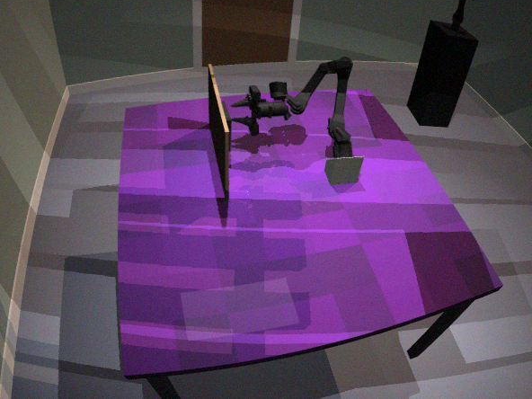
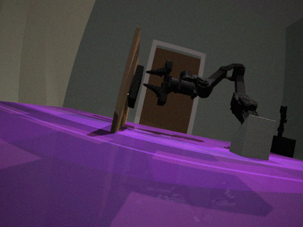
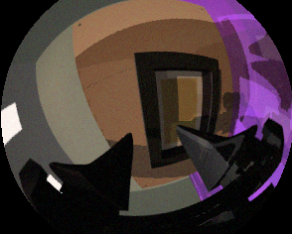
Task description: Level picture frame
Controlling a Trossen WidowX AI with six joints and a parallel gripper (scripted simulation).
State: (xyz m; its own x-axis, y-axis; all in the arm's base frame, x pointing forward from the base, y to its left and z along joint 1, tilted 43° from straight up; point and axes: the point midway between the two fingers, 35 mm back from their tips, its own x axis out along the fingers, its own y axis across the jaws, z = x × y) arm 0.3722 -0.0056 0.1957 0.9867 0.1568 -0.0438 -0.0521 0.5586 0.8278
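My gripper tip is now 5 cm above the dark picture frame, 3 cm short of it and 1 cm to the right of it. Also, from my gripper tip: wooden wall panel (6 cm below, 5 cm ahead).
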